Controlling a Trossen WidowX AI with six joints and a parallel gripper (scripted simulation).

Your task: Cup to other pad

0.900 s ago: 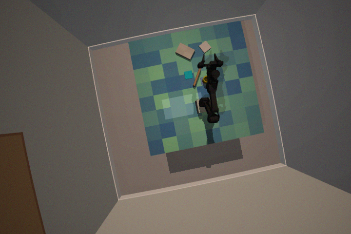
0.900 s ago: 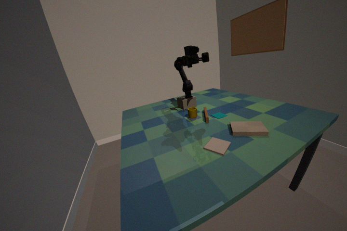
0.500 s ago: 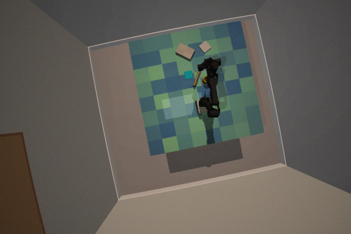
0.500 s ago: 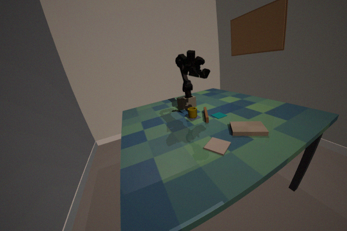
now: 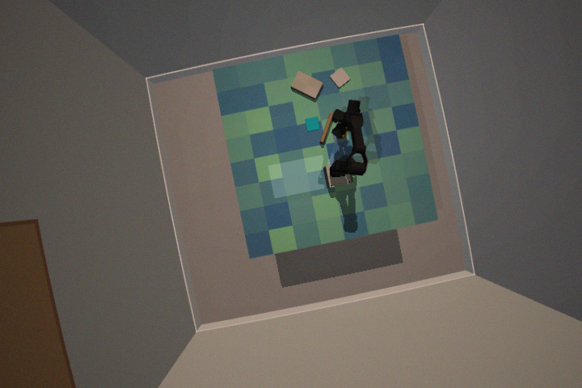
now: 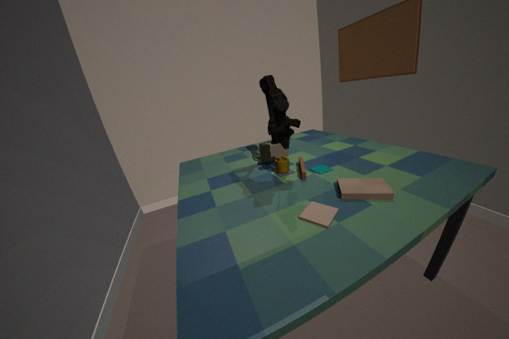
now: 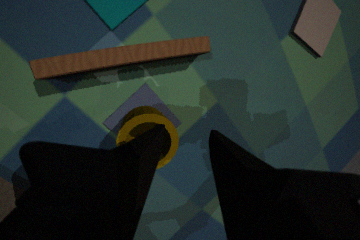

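Right now the yellow cup is 10 cm below my gripper tip, 4 cm behind it and 2 cm to the right of it. Also, from my gripper tip: brown upright bar 13 cm below, 8 cm to the left; greyish-blue pad 14 cm below, 3 cm behind, 1 cm to the right; teal pad 16 cm to the left, 14 cm below, 4 cm ahead.
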